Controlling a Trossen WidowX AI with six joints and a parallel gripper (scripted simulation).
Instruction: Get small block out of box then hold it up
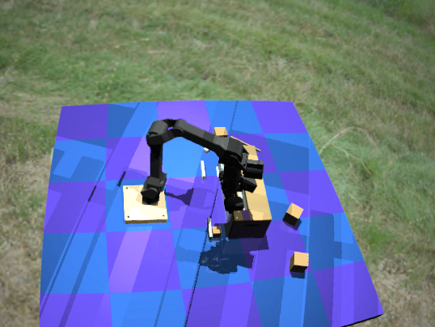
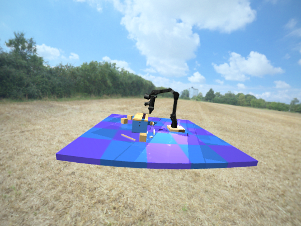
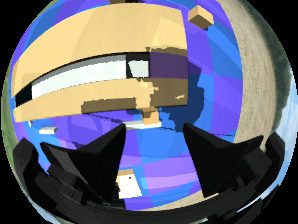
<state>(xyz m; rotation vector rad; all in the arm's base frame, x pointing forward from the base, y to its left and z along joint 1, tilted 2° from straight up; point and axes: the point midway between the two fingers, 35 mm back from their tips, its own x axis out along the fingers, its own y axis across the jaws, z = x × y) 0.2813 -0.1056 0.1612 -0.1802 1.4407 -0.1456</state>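
The block lies 130 mm below my gripper tip, 30 mm to the right of it and 30 mm behind it. Also, from my gripper tip: thin stick: 480 mm to the left, 150 mm ahead, 140 mm below; clear-fronted wooden box: 150 mm to the left, 80 mm below, 40 mm ahead.
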